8 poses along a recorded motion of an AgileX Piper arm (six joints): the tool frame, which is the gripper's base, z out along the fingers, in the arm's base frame.
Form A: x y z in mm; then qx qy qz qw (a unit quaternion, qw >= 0).
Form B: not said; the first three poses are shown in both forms.
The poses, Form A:
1: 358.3, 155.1, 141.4, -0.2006, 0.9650, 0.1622, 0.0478
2: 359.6, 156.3, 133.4, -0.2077, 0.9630, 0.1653, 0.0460
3: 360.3, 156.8, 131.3, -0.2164, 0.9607, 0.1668, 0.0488
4: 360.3, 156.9, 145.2, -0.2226, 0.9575, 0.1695, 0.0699
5: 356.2, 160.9, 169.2, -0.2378, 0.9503, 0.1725, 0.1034
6: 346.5, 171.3, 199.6, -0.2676, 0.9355, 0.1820, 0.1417
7: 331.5, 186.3, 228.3, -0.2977, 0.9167, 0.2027, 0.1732
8: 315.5, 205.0, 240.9, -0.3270, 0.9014, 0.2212, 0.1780
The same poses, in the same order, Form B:
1: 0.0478, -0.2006, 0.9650, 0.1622, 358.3, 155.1, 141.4
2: 0.0460, -0.2077, 0.9630, 0.1653, 359.6, 156.3, 133.4
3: 0.0488, -0.2164, 0.9607, 0.1668, 360.3, 156.8, 131.3
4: 0.0699, -0.2226, 0.9575, 0.1695, 360.3, 156.9, 145.2
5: 0.1034, -0.2378, 0.9503, 0.1725, 356.2, 160.9, 169.2
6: 0.1417, -0.2676, 0.9355, 0.1820, 346.5, 171.3, 199.6
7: 0.1732, -0.2977, 0.9167, 0.2027, 331.5, 186.3, 228.3
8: 0.1780, -0.3270, 0.9014, 0.2212, 315.5, 205.0, 240.9
